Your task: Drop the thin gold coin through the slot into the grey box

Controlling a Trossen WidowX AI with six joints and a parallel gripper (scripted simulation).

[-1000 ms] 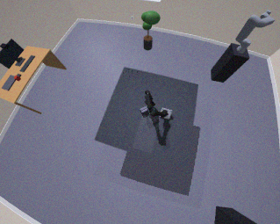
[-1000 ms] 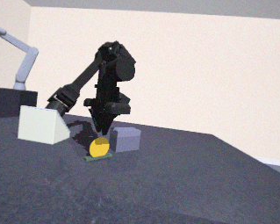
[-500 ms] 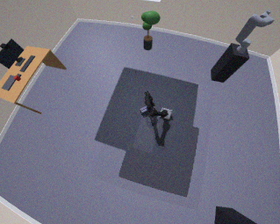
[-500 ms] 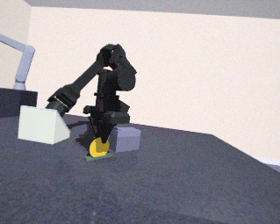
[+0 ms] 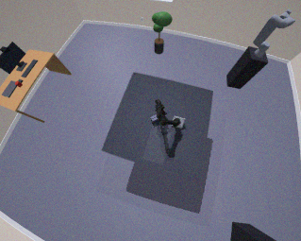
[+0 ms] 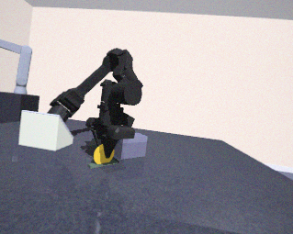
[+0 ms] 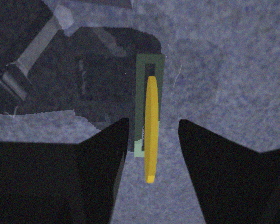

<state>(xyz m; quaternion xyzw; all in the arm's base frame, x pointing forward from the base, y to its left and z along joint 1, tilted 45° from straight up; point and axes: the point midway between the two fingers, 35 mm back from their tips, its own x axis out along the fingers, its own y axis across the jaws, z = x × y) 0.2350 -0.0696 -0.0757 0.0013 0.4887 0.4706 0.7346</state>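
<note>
The gold coin lies right at my gripper tip.
</note>
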